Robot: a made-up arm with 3 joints. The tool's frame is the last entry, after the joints. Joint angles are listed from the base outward.
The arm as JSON. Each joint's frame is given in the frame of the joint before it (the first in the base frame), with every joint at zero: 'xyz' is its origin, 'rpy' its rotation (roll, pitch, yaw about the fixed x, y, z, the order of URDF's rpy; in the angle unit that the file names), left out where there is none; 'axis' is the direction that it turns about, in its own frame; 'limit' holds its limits. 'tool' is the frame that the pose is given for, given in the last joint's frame.
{
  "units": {
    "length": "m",
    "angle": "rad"
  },
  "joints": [
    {
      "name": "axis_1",
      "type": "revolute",
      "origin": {
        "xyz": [
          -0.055,
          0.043,
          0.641
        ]
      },
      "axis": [
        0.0,
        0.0,
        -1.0
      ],
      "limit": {
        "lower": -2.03,
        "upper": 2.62
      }
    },
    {
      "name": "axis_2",
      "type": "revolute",
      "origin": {
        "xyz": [
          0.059,
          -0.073,
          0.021
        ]
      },
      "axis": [
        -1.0,
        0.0,
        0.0
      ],
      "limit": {
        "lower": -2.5,
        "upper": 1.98
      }
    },
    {
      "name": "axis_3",
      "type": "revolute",
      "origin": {
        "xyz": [
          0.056,
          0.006,
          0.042
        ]
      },
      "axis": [
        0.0,
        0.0,
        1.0
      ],
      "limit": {
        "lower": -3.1,
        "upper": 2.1
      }
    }
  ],
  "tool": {
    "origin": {
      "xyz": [
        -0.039,
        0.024,
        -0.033
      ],
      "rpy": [
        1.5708,
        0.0,
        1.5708
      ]
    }
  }
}
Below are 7 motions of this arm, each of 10 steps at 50 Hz.
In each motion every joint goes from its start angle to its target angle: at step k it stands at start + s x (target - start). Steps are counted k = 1, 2, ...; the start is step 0. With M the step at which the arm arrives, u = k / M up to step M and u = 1 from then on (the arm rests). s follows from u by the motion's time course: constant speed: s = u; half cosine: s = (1 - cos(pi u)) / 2; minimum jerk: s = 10 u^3 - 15 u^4 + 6 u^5.
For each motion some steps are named. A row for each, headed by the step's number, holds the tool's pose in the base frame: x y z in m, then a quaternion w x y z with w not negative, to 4 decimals.
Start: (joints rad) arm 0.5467 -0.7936 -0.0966
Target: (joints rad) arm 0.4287 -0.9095 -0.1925
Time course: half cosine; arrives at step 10
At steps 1, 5, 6, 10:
1: -0.0167 -0.0454 0.6924 0.4365 0.7292 0.0598 0.5236
5: -0.0109 -0.0443 0.6945 0.4061 0.7426 0.0525 0.5300
6: -0.0090 -0.0439 0.6952 0.3960 0.7470 0.0504 0.5316
10: -0.0049 -0.0430 0.6967 0.3728 0.7572 0.0464 0.5344

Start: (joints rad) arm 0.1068 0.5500 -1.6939
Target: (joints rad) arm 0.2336 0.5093 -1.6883
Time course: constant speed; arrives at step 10
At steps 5, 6, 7, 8, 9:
5: 0.0810 -0.0132 0.6486 0.8603 0.4903 -0.0942 -0.1034
6: 0.0802 -0.0148 0.6488 0.8586 0.4914 -0.0971 -0.1087
7: 0.0795 -0.0165 0.6489 0.8569 0.4926 -0.1001 -0.1140
8: 0.0787 -0.0181 0.6491 0.8552 0.4937 -0.1031 -0.1193
9: 0.0779 -0.0197 0.6493 0.8534 0.4949 -0.1061 -0.1246

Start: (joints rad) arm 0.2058 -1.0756 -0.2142
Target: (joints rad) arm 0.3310 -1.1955 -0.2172
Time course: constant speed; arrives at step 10
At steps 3, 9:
3: 0.0091 -0.0392 0.6998 0.2501 0.7702 0.0496 0.5846
9: 0.0020 -0.0464 0.7004 0.2456 0.7744 -0.0023 0.5831

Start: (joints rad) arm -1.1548 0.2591 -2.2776
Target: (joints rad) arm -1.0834 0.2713 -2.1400
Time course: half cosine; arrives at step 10
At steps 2, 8, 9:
2: 0.0563 0.1666 0.6654 0.7386 0.6276 0.0849 0.2310
8: 0.0583 0.1604 0.6639 0.7420 0.6144 0.1054 0.2467
9: 0.0584 0.1599 0.6638 0.7423 0.6132 0.1072 0.2480

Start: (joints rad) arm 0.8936 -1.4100 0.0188
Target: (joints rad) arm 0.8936 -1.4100 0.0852
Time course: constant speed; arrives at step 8
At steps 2, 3, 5, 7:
2: -0.0681 -0.0640 0.6917 0.3602 0.6493 -0.2470 0.6227
3: -0.0683 -0.0639 0.6913 0.3612 0.6467 -0.2455 0.6254
5: -0.0686 -0.0637 0.6907 0.3632 0.6414 -0.2425 0.6307
7: -0.0689 -0.0635 0.6900 0.3652 0.6362 -0.2395 0.6360

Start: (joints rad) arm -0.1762 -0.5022 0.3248
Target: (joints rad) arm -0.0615 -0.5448 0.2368
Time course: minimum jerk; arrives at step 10
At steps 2, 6, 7, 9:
2: 0.0250 -0.0071 0.6779 0.2374 0.4676 0.4532 0.7209
6: 0.0217 -0.0110 0.6794 0.2677 0.5074 0.4198 0.7033
7: 0.0209 -0.0119 0.6797 0.2749 0.5170 0.4112 0.6986
9: 0.0201 -0.0128 0.6801 0.2820 0.5264 0.4025 0.6938

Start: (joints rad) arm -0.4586 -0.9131 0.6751
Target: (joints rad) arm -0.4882 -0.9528 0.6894
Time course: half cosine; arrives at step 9
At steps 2, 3, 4, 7, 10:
2: 0.0429 0.0024 0.6677 0.0606 -0.3323 -0.3753 -0.8632
3: 0.0431 0.0027 0.6676 0.0639 -0.3316 -0.3738 -0.8638
4: 0.0434 0.0031 0.6675 0.0679 -0.3308 -0.3719 -0.8647
7: 0.0441 0.0043 0.6671 0.0795 -0.3284 -0.3665 -0.8669
10: 0.0443 0.0046 0.6670 0.0824 -0.3278 -0.3651 -0.8674

